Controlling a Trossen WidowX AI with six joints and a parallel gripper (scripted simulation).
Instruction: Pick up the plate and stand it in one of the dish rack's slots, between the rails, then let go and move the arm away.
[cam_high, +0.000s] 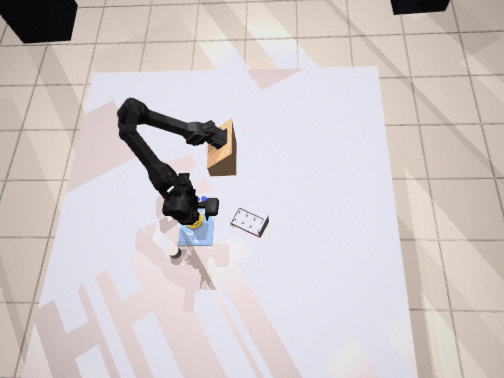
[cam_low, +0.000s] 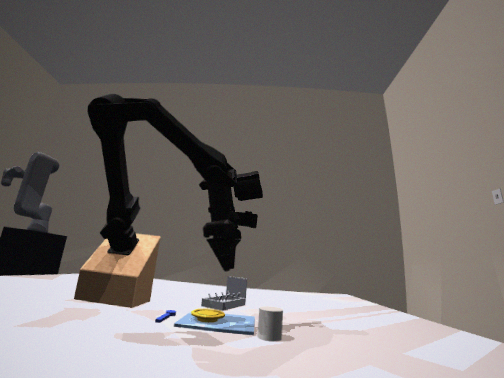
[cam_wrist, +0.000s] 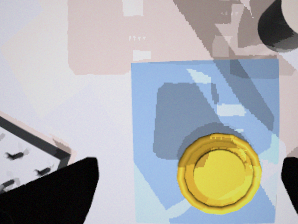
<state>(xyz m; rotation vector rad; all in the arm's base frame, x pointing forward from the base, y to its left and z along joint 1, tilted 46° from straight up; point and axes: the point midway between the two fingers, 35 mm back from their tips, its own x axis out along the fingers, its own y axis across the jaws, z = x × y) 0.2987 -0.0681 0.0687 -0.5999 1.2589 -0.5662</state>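
Now: the yellow plate 30 mm behind my gripper tip, 30 mm to the right of it and 90 mm below it. From my gripper tip the other things lie so: blue spoon 120 mm behind, 20 mm to the right, 110 mm below; grey dish rack 20 mm behind, 180 mm to the left, 90 mm below; light blue mat 10 mm behind, 20 mm to the right, 110 mm below.
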